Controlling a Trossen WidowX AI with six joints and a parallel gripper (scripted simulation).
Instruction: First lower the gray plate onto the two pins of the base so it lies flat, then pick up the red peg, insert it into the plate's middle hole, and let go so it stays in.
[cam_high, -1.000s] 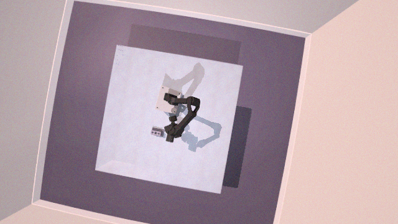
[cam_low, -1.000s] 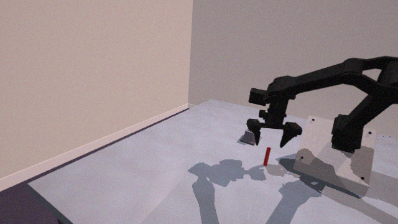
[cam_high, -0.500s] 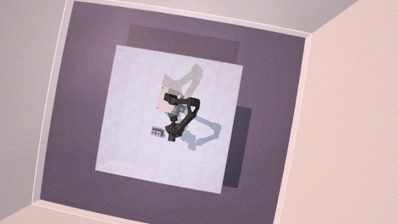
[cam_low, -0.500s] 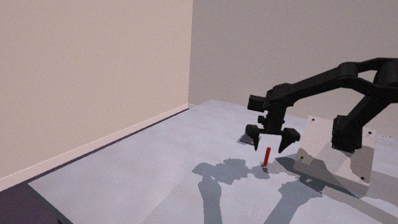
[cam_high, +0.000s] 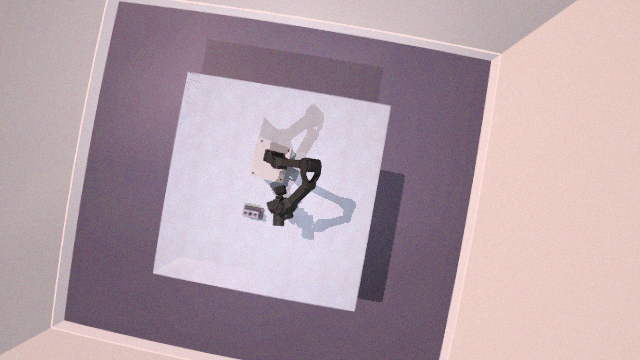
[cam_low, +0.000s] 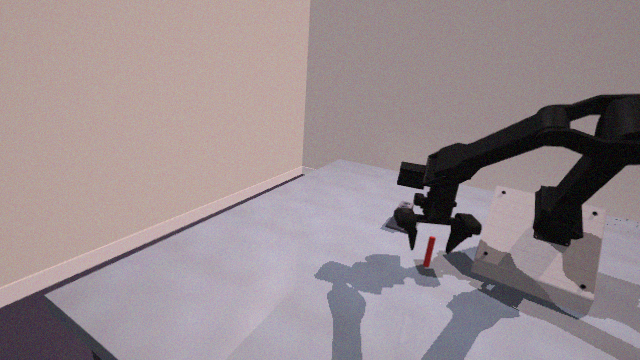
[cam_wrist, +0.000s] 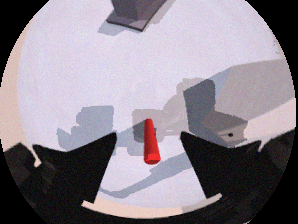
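Now: the red peg right at my gripper tip. Also, from my gripper tip: gray plate 12 cm ahead, 19 cm to the right.
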